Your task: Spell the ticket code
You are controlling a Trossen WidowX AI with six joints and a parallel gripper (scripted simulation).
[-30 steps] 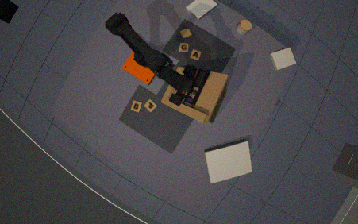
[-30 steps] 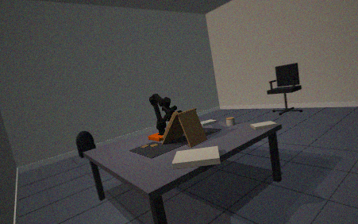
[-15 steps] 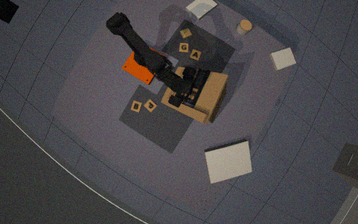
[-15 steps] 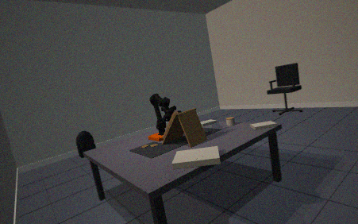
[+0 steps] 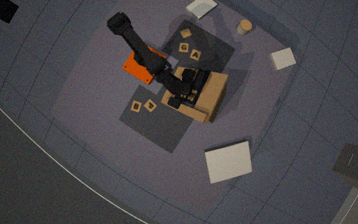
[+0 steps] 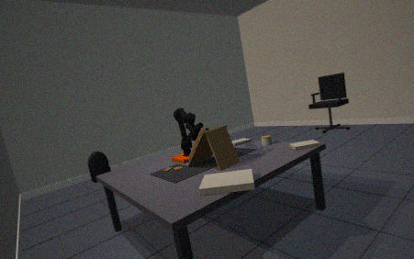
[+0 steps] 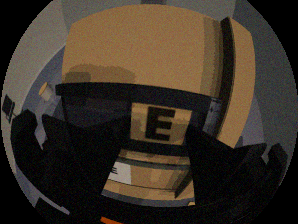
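My gripper tip is 8 cm above the white ticket, 7 cm to the right of it and 7 cm past it. Also, from my gripper tip: small cup: 58 cm to the left, 14 cm below, 11 cm ahead; white slab: 39 cm ahead, 24 cm to the right, 15 cm below; dark mat: 17 cm below, 14 cm behind, 5 cm to the left.
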